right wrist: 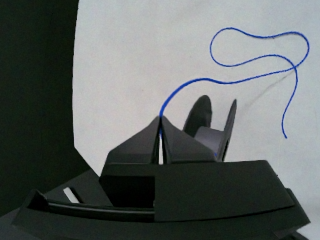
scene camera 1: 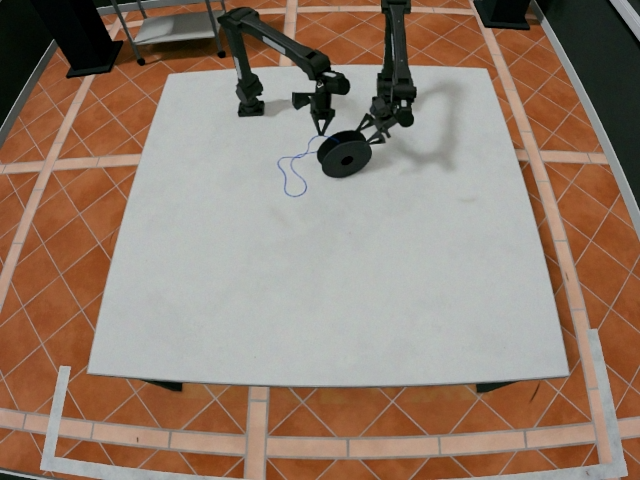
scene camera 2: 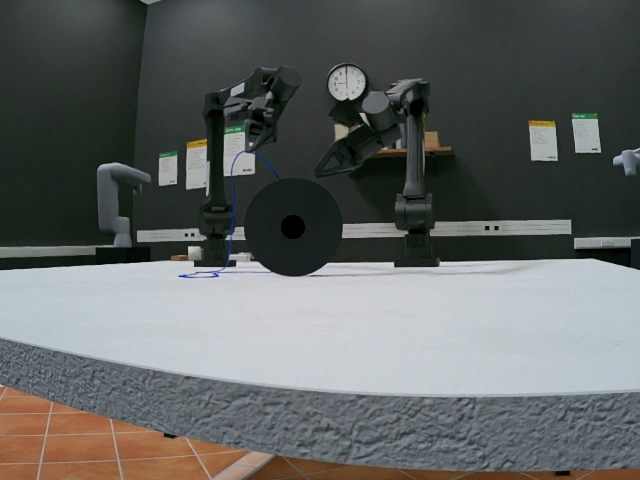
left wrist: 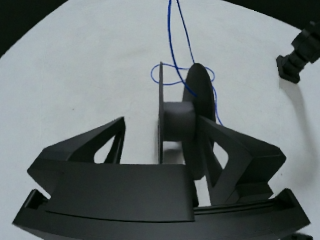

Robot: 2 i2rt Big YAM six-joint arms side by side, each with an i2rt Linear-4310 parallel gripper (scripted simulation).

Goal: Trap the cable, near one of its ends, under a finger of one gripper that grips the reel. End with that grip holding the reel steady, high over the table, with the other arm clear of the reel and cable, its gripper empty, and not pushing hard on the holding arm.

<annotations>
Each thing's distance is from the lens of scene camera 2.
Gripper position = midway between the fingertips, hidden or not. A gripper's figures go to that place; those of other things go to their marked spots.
my left gripper (scene camera 2: 314, 174): 116 cm
my right gripper (scene camera 2: 247, 152): 119 cm
</annotations>
